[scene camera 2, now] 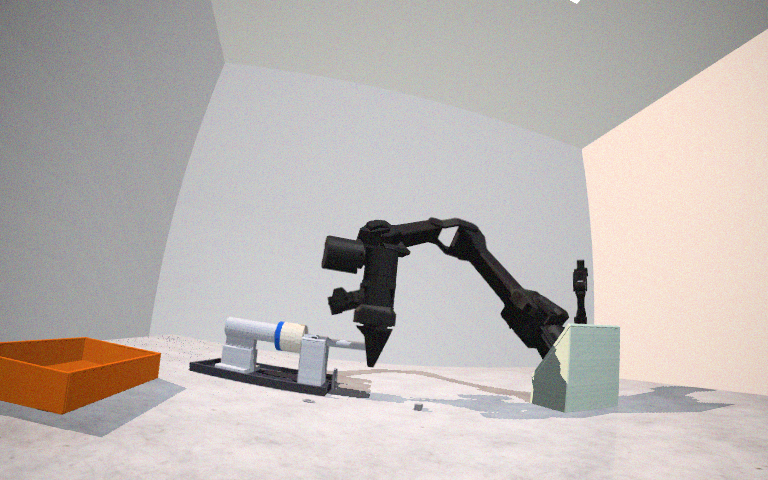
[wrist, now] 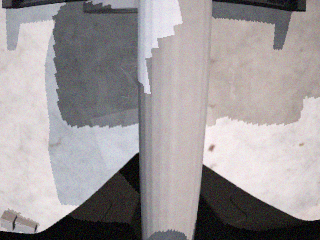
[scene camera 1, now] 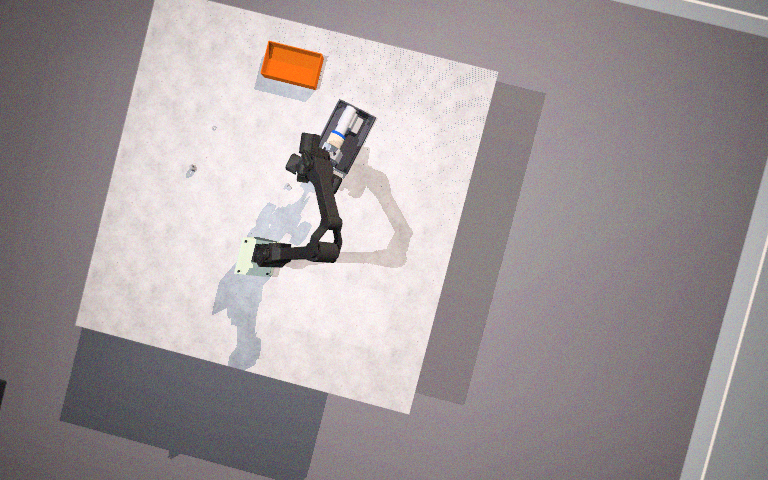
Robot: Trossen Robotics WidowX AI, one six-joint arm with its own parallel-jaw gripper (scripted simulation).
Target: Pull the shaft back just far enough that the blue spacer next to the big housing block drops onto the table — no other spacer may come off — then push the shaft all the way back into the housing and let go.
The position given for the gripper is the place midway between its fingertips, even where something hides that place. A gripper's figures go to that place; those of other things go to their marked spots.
Labels:
The gripper (wrist: pixel 160 163) is 10 cm from the lens. A shaft (wrist: pixel 173 65) is 4 cm from the lens.

